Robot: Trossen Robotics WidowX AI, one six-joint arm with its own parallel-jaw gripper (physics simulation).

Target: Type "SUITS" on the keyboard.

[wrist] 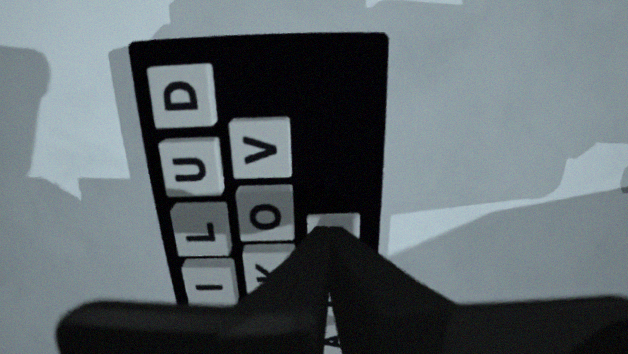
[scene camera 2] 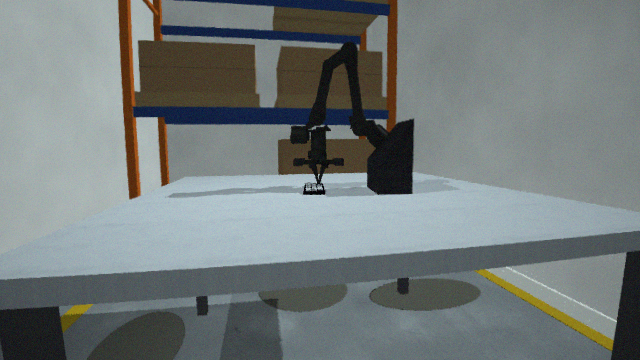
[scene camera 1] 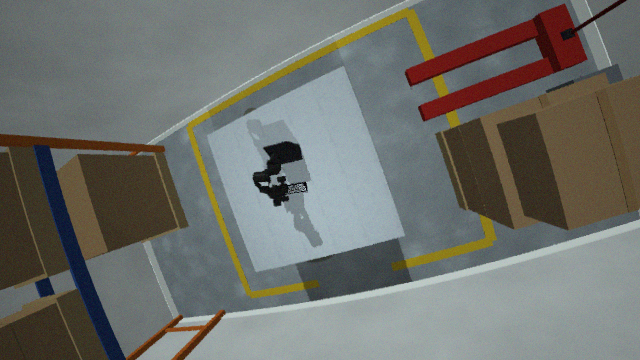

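Pixels of known places: gripper, fingertip midpoint: (wrist: 327, 239) (scene camera 2: 318, 184) (scene camera 1: 287, 187); arm's base, origin of the base link: (scene camera 2: 384, 141) (scene camera 1: 275, 155).
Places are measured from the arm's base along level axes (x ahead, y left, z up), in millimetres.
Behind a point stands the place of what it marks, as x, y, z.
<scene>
The keyboard (scene camera 1: 298, 188) @[272, 13, -157] (scene camera 2: 314, 190) @[277, 65, -163] (wrist: 335, 100) @[224, -113, -164] is a small black board with white letter keys, lying on the table. My gripper (scene camera 2: 319, 182) @[234, -70, -163] (wrist: 327, 239) @[234, -70, -163] is shut and empty. It points down, with its fingertips at the S key (wrist: 334, 220) @[231, -77, -162] in the wrist view and covering its letter. Whether they touch or press it I cannot tell. The U key (wrist: 192, 167) @[267, -104, -159] and the I key (wrist: 209, 286) @[275, -63, -159] show in the left row, with the L key (wrist: 201, 230) @[271, -84, -159] between them. The T key does not show in the wrist view; the fingers hide part of the board.
The D key (wrist: 182, 96) @[263, -123, -159], V key (wrist: 261, 148) @[246, -105, -159], O key (wrist: 265, 214) @[250, -85, -159] and partly hidden K key (wrist: 262, 272) @[257, -65, -159] are near the fingers. The arm's base (scene camera 1: 285, 152) @[11, 78, 2] (scene camera 2: 392, 162) @[30, 131, -70] stands on the table (scene camera 1: 350, 200) @[491, 353, -175] (scene camera 2: 320, 230) @[350, 497, -175] beside the keyboard. Shelves with boxes stand beyond the table.
</scene>
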